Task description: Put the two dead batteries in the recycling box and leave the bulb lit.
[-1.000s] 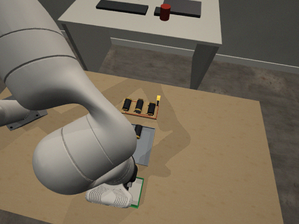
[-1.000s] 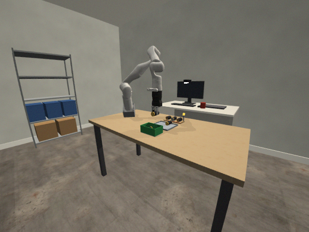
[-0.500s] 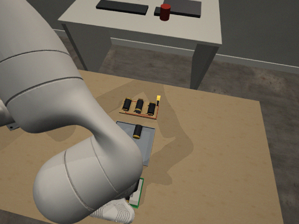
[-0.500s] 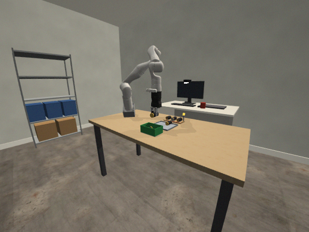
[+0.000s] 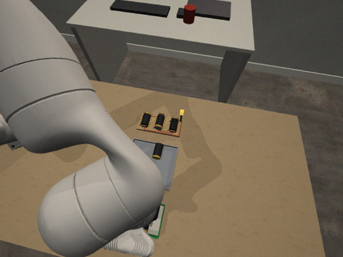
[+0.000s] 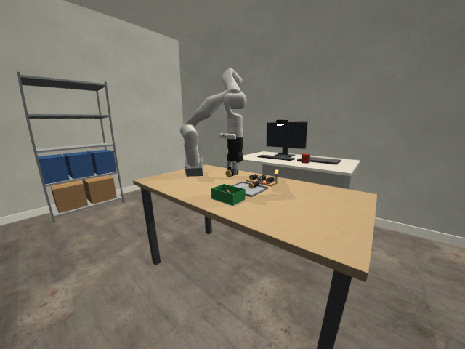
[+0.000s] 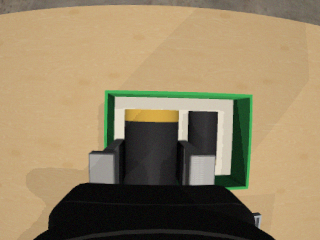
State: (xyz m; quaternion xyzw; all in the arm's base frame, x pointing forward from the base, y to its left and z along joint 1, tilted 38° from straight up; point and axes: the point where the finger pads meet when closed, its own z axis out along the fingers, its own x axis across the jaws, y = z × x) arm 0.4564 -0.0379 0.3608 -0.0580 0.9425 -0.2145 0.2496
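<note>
My gripper is now 140 mm above the green recycling box and 30 mm past it. From my hand the other things lie so: grey tray (190 mm to the left, 160 mm below, 50 mm behind).
</note>
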